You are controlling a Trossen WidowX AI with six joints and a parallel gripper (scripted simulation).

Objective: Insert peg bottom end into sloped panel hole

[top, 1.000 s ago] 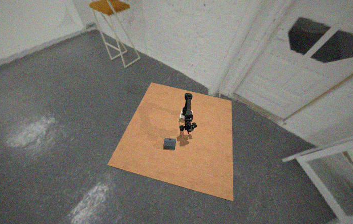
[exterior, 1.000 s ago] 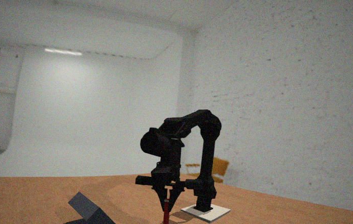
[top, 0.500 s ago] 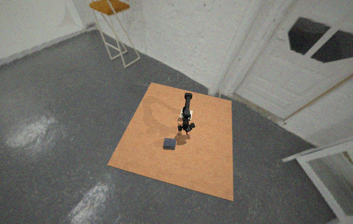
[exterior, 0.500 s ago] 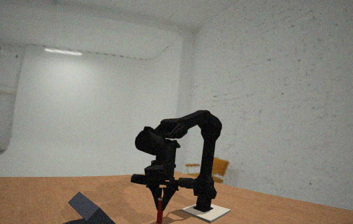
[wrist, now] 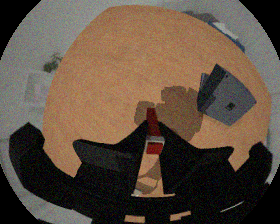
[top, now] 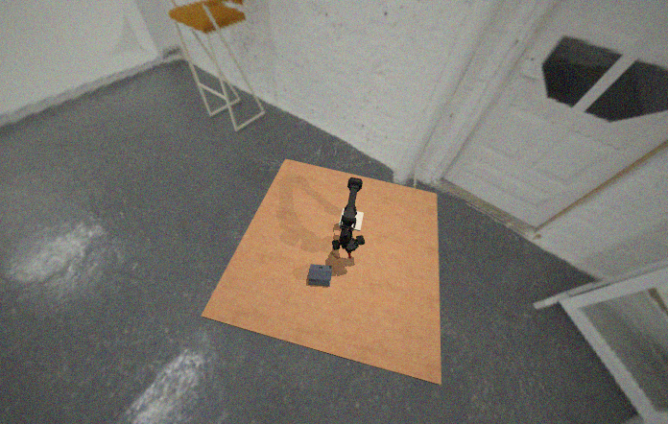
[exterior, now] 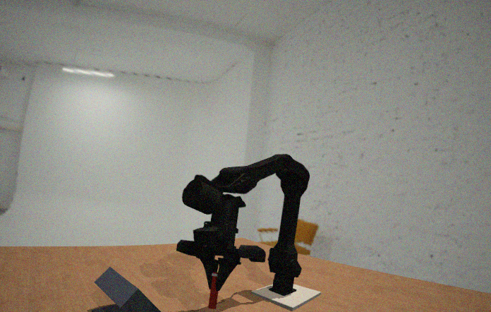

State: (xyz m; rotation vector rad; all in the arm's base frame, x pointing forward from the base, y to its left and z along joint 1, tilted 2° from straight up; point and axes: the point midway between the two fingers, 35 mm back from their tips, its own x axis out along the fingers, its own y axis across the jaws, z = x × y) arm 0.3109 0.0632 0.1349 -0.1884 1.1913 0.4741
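Now: the grey sloped panel 140 mm ahead of my gripper tip, 130 mm to the right of it and 70 mm below it. Also, from my gripper tip: red peg: 20 mm above, 10 mm behind.
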